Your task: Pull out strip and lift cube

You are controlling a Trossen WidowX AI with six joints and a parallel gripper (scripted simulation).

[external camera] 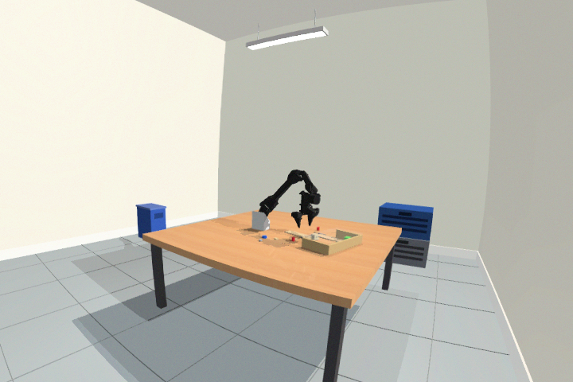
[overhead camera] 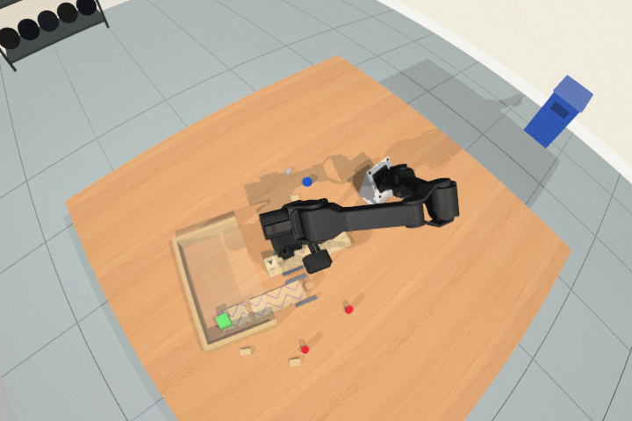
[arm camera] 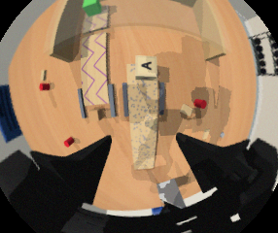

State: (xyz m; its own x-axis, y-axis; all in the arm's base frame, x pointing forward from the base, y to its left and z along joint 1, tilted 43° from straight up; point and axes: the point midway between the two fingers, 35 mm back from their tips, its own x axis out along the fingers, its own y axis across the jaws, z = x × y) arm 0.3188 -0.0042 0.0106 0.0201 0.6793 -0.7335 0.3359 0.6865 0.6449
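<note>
My gripper tip is now 9 cm short of the labelled cube, 4 cm to the left of it and 4 cm above it. Round my gripper tip: blue peg (18 cm to the right, 18 cm behind, 5 cm below); grey peg (25 cm to the right, 16 cm behind, 6 cm below); speckled one-piece strip (6 cm below, 2 cm behind).
</note>
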